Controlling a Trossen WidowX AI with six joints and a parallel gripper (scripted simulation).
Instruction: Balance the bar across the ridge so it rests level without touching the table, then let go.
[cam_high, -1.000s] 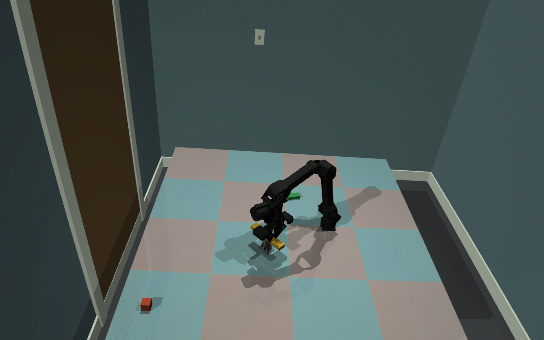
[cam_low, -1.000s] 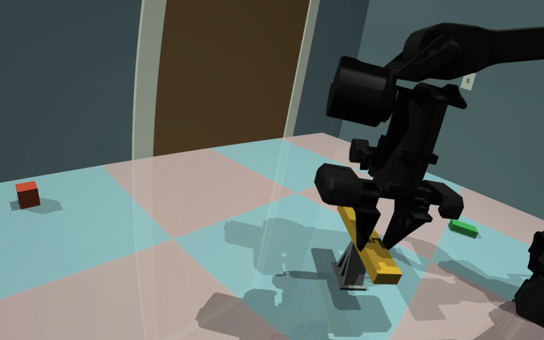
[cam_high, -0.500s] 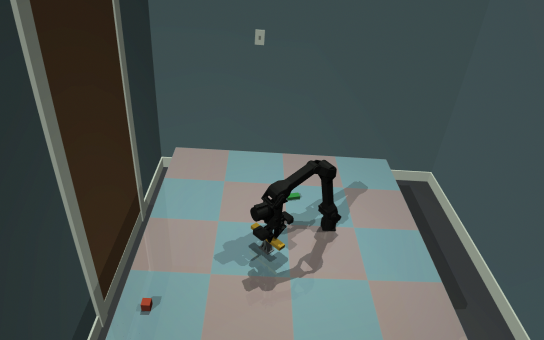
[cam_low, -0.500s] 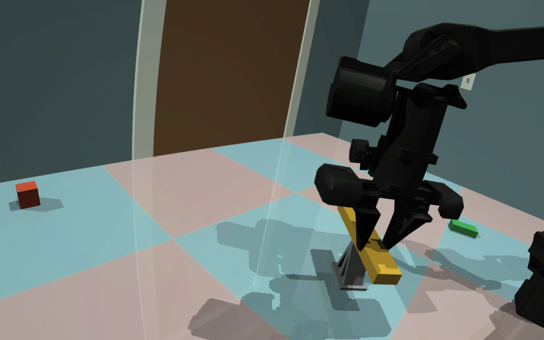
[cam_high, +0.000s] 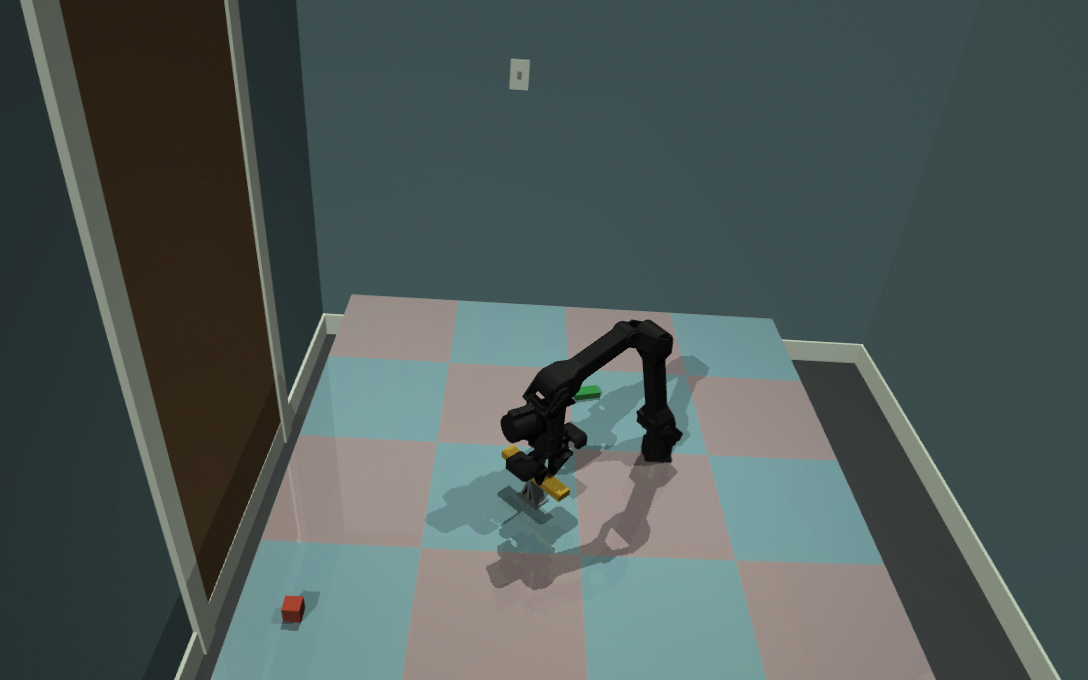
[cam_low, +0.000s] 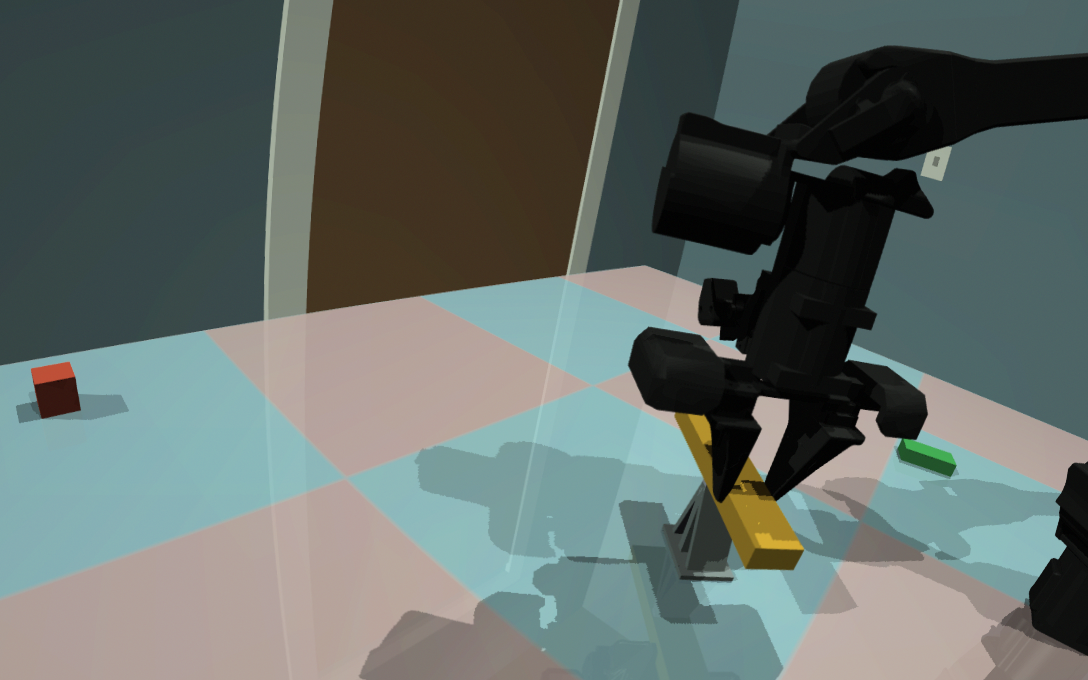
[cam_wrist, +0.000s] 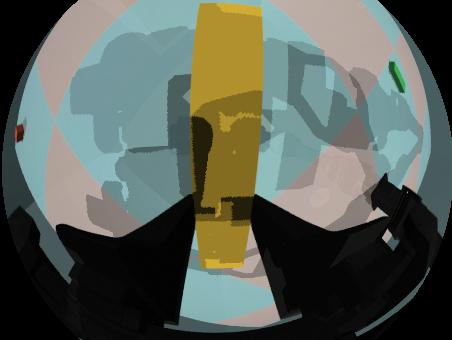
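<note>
My gripper tip is 2 cm short of the yellow bar and 2 cm to the left of it. From my gripper tip the other things lie so: red cube 46 cm ahead, 31 cm to the left, 6 cm below; then green block 12 cm behind, 40 cm to the right, 7 cm below.
</note>
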